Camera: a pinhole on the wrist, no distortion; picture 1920 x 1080 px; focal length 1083.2 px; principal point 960.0 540.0 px. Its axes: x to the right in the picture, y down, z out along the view. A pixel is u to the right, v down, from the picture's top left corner.
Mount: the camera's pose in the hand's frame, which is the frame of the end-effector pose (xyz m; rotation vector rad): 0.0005 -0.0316 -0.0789 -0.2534 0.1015 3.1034
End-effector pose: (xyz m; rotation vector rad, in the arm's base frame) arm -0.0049 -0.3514 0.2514 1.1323 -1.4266 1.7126
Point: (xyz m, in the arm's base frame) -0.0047 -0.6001 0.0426
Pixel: 1350.3 73.1
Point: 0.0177 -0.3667 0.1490
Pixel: 1784.4 59.4
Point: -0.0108 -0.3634 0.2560
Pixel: 711.2 154.7
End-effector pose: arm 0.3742 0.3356 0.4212 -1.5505 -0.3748 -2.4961
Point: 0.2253 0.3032 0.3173
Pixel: behind the camera
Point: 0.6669 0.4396 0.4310
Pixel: 1136.7 570.2
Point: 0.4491 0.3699 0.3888
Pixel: 1251.5 500.4
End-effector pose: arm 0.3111 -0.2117 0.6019 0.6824 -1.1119 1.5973
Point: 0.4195 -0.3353 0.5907
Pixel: 1339.0 984.9
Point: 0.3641 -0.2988 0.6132
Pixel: 1076.9 738.9
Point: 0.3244 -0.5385 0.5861
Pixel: 1222.4 510.7
